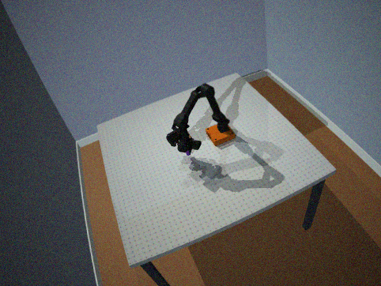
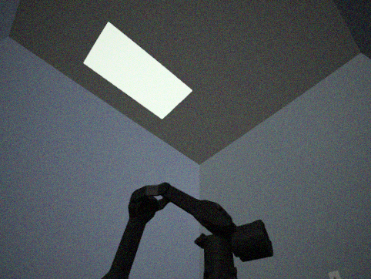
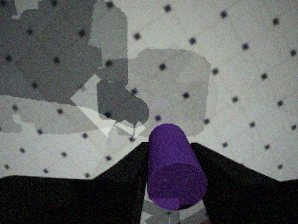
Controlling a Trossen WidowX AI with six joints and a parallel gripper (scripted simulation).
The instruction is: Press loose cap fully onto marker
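Now: the holder block 20 mm behind my gripper tip, 160 mm to the right of it and 20 mm below it. The rest, counted from my gripper tip: purple cap 10 mm above.
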